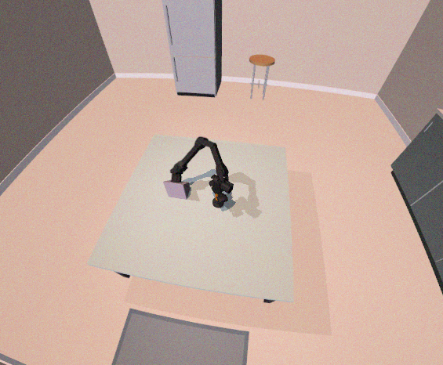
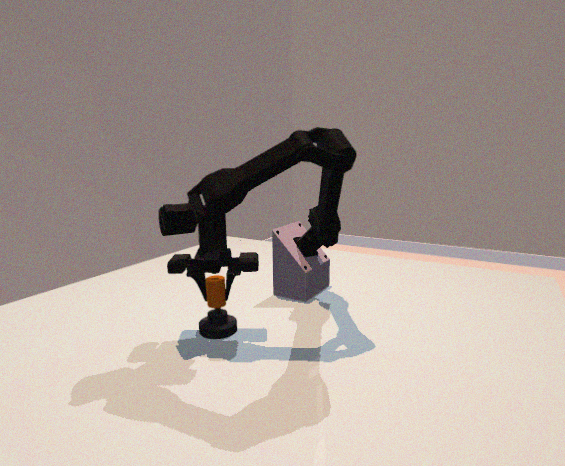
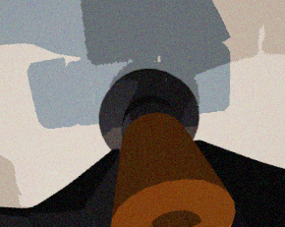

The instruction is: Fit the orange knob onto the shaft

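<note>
Now: the orange knob 20 mm above my gripper tip. The rest, counted from my gripper tip: dark round pedestal 40 mm below.
</note>
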